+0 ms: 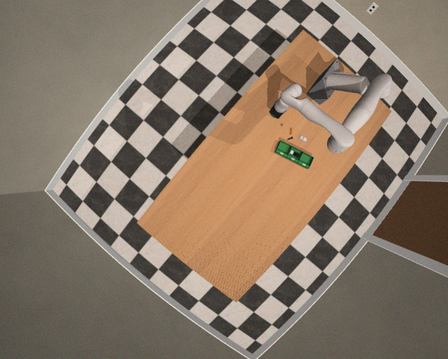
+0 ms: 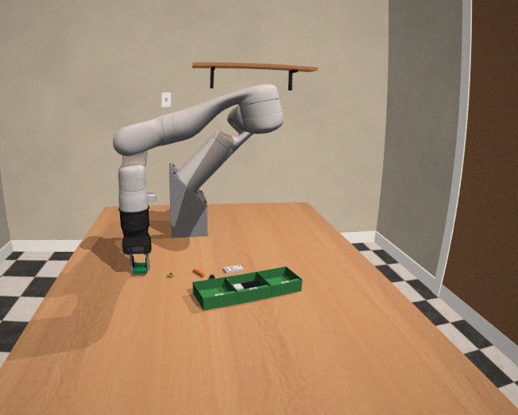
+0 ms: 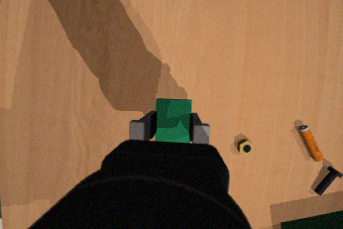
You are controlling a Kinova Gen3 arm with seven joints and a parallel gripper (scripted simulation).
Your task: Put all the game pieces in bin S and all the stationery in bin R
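Right now my hand is 25 cm to the right of the green three-compartment tray, 17 cm short of it and 1 cm above it. Round my hand: orange stick (16 cm to the left, 4 cm ahead, 2 cm below); olive ring (8 cm to the left, 4 cm ahead, 2 cm below); flat green block (1 cm below).
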